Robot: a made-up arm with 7 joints.
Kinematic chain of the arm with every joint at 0, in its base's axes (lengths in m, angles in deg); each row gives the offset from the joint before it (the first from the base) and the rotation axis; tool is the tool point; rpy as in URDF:
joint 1: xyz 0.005 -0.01 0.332 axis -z
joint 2: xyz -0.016 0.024 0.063 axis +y
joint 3: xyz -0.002 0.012 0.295 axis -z
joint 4: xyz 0 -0.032 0.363 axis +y
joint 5: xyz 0 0.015 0.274 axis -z
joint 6: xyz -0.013 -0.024 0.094 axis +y
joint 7: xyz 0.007 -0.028 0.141 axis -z
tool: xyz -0.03 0.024 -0.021 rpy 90 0 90
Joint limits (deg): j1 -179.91..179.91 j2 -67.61..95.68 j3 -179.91..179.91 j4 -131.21..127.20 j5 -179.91..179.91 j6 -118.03..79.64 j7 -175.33..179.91
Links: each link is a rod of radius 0.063 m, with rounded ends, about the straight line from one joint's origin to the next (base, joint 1, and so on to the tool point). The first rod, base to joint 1, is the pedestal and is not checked.
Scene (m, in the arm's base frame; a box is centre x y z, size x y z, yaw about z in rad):
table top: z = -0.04
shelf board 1: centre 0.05 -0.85 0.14 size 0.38 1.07 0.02 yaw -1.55
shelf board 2: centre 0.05 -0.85 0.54 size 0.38 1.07 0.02 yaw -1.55
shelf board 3: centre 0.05 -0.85 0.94 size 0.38 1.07 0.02 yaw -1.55
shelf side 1: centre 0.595 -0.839 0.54 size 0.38 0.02 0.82 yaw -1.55
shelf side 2: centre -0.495 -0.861 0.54 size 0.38 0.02 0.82 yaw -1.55
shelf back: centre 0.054 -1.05 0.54 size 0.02 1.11 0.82 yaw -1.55
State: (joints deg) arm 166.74 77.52 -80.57 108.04 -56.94 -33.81 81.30
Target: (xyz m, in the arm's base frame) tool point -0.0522 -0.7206 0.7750
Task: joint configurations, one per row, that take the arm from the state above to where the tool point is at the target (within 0.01 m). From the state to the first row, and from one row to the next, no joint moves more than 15 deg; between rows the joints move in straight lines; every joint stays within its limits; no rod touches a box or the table.
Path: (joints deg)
1: 167.42 66.07 -79.46 114.43 -52.37 -31.81 89.14
2: 168.10 54.63 -78.35 120.81 -47.79 -29.80 96.97
3: 168.78 43.18 -77.24 127.20 -43.22 -27.80 104.81
4: 167.04 45.99 -91.96 125.62 -47.83 -25.84 97.68
5: 165.29 48.80 -106.68 124.04 -52.43 -23.87 90.54
6: 163.55 51.61 -121.40 122.46 -57.04 -21.90 83.41
7: 152.78 52.57 -110.25 108.92 -56.04 -26.35 82.52
8: 142.01 53.53 -99.11 95.38 -55.03 -30.79 81.63

